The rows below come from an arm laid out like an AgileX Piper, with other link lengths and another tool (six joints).
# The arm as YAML. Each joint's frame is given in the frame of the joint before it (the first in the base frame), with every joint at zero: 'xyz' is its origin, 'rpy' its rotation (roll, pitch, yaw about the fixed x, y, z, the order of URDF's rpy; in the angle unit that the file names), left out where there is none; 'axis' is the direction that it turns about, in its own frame. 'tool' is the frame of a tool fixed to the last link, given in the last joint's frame.
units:
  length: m
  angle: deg
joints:
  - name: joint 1
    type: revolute
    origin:
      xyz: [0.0, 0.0, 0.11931]
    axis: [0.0, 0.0, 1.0]
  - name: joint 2
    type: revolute
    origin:
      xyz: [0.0, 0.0, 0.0]
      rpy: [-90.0, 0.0, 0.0]
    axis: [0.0, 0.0, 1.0]
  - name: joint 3
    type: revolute
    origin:
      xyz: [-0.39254, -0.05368, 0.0]
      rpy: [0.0, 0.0, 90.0]
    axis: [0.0, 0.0, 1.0]
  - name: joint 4
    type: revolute
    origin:
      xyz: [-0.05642, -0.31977, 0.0]
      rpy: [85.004, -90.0, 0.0]
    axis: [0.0, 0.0, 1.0]
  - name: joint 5
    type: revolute
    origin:
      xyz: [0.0, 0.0, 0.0]
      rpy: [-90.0, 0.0, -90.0]
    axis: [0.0, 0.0, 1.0]
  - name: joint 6
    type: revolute
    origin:
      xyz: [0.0, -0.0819, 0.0]
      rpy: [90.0, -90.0, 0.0]
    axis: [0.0, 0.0, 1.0]
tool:
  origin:
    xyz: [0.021, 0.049, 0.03]
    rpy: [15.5, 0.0, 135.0]
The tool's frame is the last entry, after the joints.
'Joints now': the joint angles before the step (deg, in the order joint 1, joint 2, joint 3, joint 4, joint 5, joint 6). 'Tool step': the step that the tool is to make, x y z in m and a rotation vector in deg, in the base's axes. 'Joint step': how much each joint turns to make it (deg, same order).
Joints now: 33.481 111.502 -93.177 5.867 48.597 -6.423
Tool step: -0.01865 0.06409 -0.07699 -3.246 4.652 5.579
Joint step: 5.781 7.326 -0.001 0.221 -1.663 -0.037
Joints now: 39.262 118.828 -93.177 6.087 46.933 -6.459
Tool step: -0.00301 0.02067 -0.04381 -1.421 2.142 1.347
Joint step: 1.578 4.183 -0.088 0.423 -1.543 -0.095
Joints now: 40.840 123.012 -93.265 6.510 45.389 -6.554
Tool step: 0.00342 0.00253 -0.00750 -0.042 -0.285 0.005
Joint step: 0.000 0.984 -0.390 -0.200 -0.787 0.000
